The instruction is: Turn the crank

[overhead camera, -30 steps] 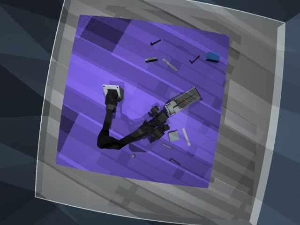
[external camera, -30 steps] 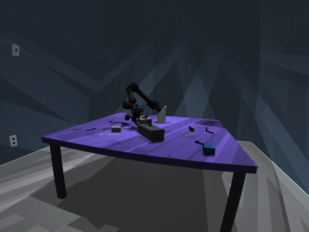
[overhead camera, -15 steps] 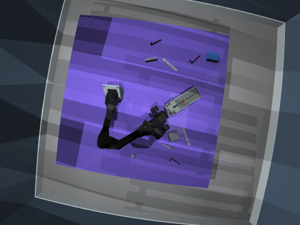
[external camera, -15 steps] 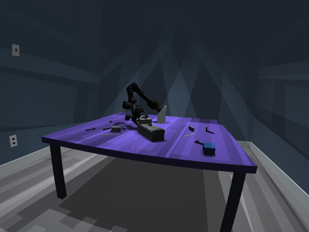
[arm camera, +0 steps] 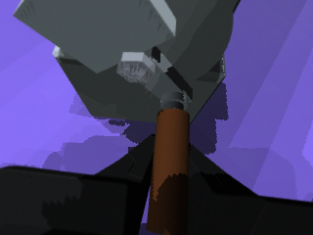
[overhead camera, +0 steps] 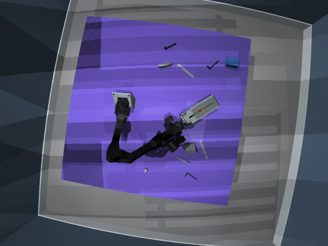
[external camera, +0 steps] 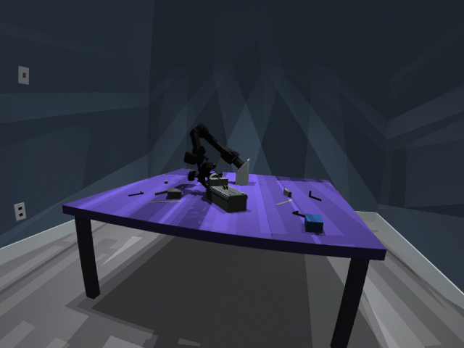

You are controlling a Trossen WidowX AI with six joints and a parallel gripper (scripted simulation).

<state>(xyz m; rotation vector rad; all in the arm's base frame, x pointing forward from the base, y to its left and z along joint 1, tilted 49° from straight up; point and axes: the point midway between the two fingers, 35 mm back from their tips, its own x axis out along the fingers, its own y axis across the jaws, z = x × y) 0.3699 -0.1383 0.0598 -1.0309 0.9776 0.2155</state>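
Now: the brown crank handle 3 cm above my gripper tip, 1 cm to the right of it and 1 cm behind it. The rest, counted from my gripper tip: dark L-shaped key: 36 cm to the right, 9 cm ahead, 4 cm below; then red pointer: 11 cm ahead, 10 cm to the left, 4 cm above; then grey block: 16 cm to the right, 8 cm ahead, 2 cm below.
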